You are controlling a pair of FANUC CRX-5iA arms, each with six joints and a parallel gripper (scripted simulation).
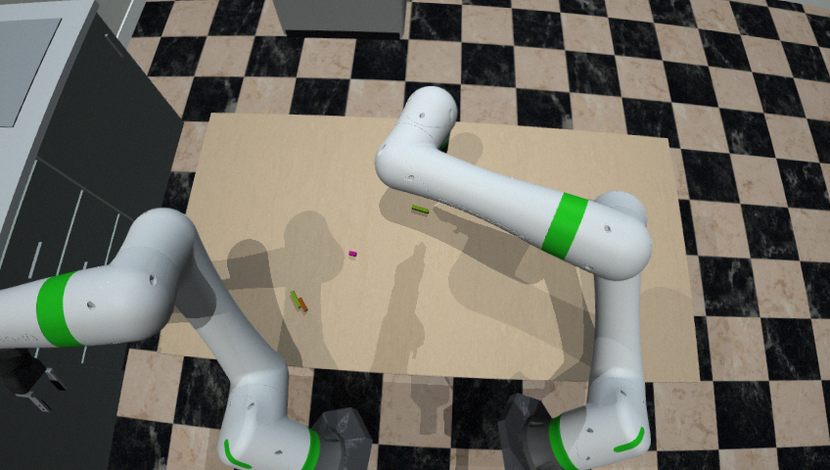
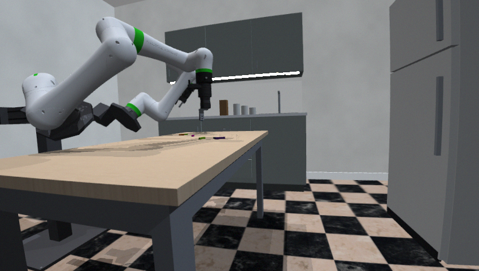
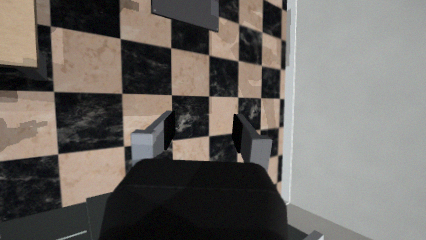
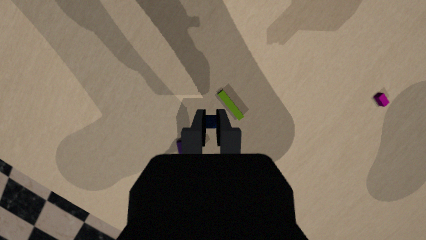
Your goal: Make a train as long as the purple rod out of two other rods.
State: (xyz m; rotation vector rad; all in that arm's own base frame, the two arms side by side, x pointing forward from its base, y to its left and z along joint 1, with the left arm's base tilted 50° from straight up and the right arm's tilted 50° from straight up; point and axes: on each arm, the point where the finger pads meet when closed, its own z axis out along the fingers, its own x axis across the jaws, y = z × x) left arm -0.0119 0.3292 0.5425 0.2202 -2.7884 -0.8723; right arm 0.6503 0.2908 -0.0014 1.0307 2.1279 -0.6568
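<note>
Right now my right hand is 230 mm to the right of the magenta rod, 140 mm past it and 120 mm above it. Round my right hand: blue rod 20 mm below; purple rod 120 mm below, 100 mm ahead, 10 mm to the left; grey rod 120 mm below, 70 mm ahead, 10 mm to the left.
</note>
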